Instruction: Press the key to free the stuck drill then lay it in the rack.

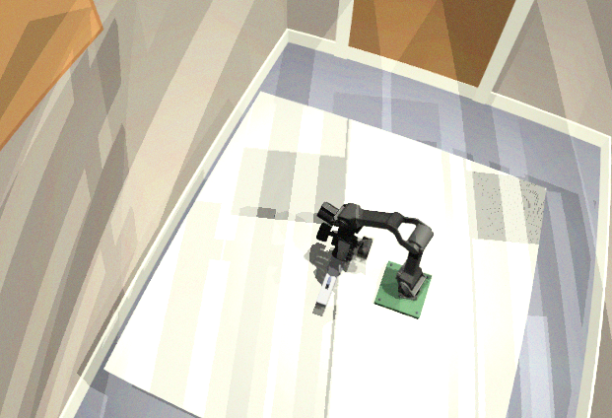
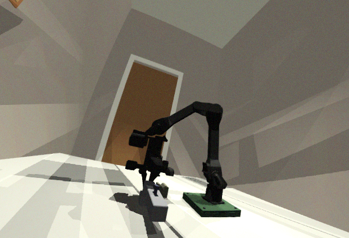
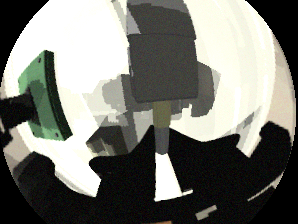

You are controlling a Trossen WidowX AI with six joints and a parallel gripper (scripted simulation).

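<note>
Now: the drill 5 cm to the left of my gripper tip, 3 cm above it and 1 cm ahead of it. From my gripper tip the other things lie so: key: 15 cm to the left, 3 cm ahead, 3 cm above; then grey block fixture: 13 cm to the left, 2 cm ahead, 2 cm above.
</note>
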